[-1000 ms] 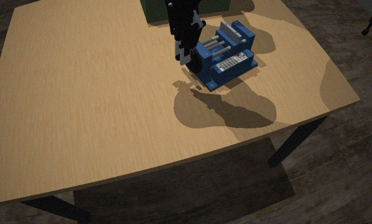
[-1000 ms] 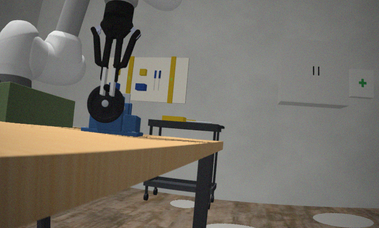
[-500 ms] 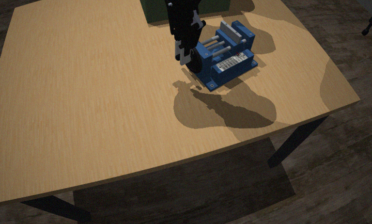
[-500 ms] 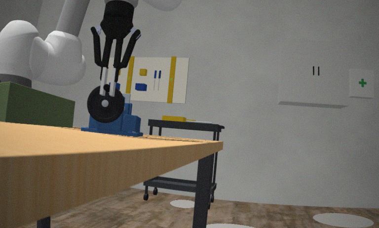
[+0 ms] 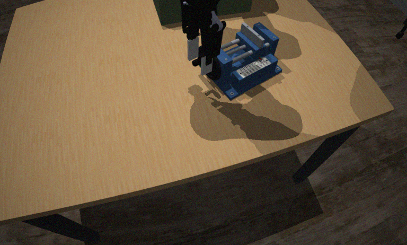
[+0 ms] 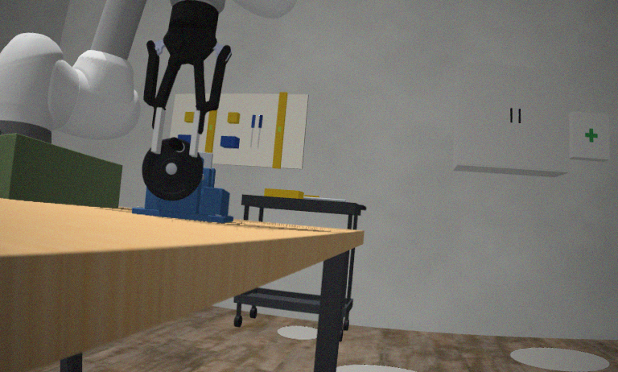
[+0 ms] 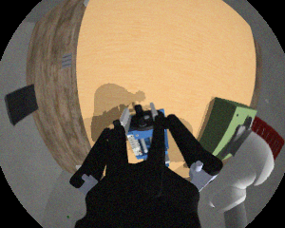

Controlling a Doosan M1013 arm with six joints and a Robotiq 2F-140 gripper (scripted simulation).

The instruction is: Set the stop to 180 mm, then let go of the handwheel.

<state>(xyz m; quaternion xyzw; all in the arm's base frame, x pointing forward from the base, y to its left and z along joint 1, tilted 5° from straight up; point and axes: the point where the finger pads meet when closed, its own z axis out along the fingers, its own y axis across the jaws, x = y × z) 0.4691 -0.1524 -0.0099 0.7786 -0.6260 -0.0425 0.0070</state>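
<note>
My gripper is now 2 cm to the right of the handwheel, 2 cm above it and 1 cm past it. The rest, counted from my hand: stop plate: 17 cm to the left, 3 cm below, 3 cm behind.
</note>
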